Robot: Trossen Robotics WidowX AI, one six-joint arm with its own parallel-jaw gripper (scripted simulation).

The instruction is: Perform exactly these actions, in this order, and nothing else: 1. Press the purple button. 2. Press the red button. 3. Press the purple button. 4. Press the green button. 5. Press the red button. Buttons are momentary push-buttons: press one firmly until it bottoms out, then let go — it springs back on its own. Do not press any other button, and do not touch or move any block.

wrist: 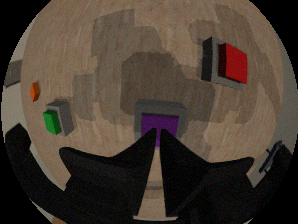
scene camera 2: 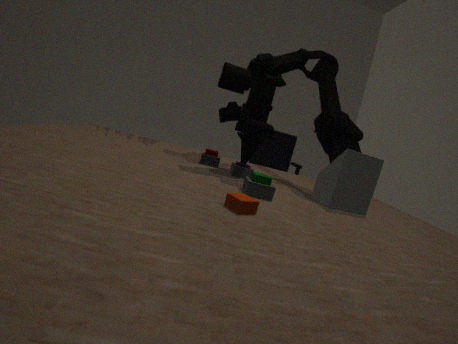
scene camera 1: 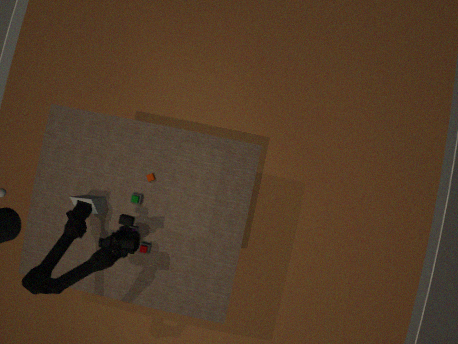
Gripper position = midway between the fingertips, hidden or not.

In view: my gripper (scene camera 2: 242,163) and a red button (wrist: 233,63).
My gripper shows as well in the wrist view (wrist: 158,132).
